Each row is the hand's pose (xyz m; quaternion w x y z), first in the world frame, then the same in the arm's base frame.
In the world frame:
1: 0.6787 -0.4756 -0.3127 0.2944 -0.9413 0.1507 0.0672
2: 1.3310 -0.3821 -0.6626 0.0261 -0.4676 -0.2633 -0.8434
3: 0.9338 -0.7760 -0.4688 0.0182 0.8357 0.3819 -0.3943
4: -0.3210 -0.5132 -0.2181 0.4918 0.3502 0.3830 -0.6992
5: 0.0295 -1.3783 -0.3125 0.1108 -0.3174 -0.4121 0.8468
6: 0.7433 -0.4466 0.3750 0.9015 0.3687 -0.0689 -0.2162
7: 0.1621 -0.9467 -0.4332 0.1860 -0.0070 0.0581 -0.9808
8: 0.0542 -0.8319 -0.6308 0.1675 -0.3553 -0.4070 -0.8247
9: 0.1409 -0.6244 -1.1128 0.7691 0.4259 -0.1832 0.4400
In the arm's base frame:
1: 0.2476 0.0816 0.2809 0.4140 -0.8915 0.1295 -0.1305
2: 0.9907 0.1373 0.2434 0.0283 0.2914 0.1527 0.9439
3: 0.5247 -0.2217 0.1767 0.0071 -0.9161 -0.3614 0.1734
4: -0.7021 0.1744 -0.0342 0.4850 0.5543 0.3207 -0.5956
5: -0.3997 -0.7037 -0.1669 0.0993 -0.4950 -0.4901 0.7106
6: 0.0241 -0.0164 0.9277 0.8137 0.4885 -0.2520 -0.1891
7: -0.2020 -0.2819 -0.1304 0.1407 0.2178 0.1153 -0.9589
8: -0.2111 -0.1207 -0.3248 0.0693 -0.1799 -0.3295 -0.9243
9: 0.0800 0.1509 -0.6776 0.6910 0.3890 -0.4037 0.4563

